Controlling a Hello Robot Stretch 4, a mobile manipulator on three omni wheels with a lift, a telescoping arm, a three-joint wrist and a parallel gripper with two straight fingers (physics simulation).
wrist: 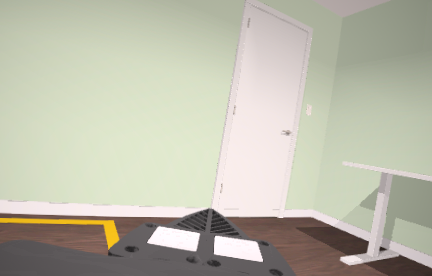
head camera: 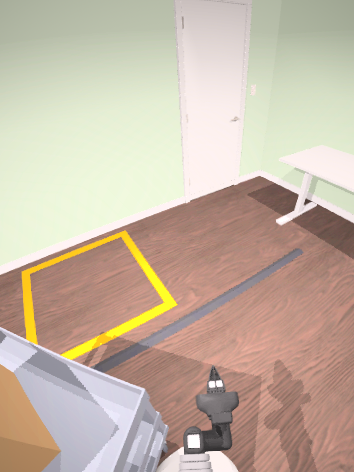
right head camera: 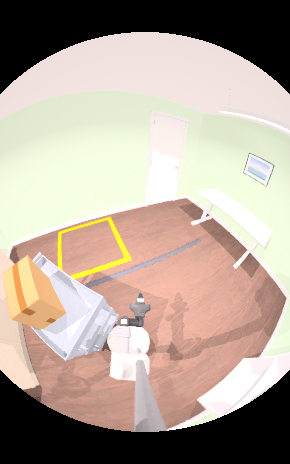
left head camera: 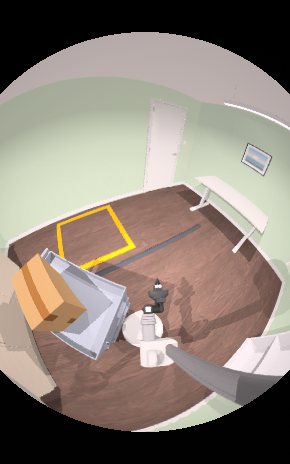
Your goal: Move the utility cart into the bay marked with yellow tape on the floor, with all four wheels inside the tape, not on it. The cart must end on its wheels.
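Places are measured from the robot's base along level axes (x left, y back, z up), in centimetres.
Where they show: gripper, fingertip midpoint: (wrist: 208, 227) (head camera: 212, 366) (right head camera: 140, 291) (left head camera: 156, 277); robot's base, origin of the base link: (left head camera: 141, 327).
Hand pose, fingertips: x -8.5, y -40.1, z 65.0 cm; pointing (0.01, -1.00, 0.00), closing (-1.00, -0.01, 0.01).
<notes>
Each offset is from my fingertips to the top centre of the thing. "spot": to the spot under its first point. Level surfaces: height alone.
The grey utility cart @[spot: dz +11.6, dx +37.8, dy +17.2 cm] (head camera: 90, 415) (left head camera: 92, 300) (right head camera: 75, 310) stands upright at the robot's left, its near side close to the base. A cardboard box @[dz +39.5, dx +63.7, dy +24.8 cm] (head camera: 25, 420) (left head camera: 47, 295) (right head camera: 35, 295) rests on its top tray. Its wheels are hidden. The yellow tape bay (head camera: 167, 303) (left head camera: 131, 246) (right head camera: 126, 258) (wrist: 50, 221) lies beyond the cart, near the far wall; in the head view the cart's far end covers its near left corner. My gripper (head camera: 214, 371) (left head camera: 157, 282) (right head camera: 140, 297) (wrist: 208, 227) is shut and empty, to the right of the cart and apart from it.
A dark grey strip (head camera: 200, 313) (left head camera: 150, 249) (right head camera: 150, 261) runs across the floor in front of the bay. A white table @[dz +4.3 cm] (head camera: 325, 160) (left head camera: 235, 200) stands at the right wall. A beige cabinet (left head camera: 20, 345) stands left of the cart, close to it. White shelving (left head camera: 260, 355) is at the lower right.
</notes>
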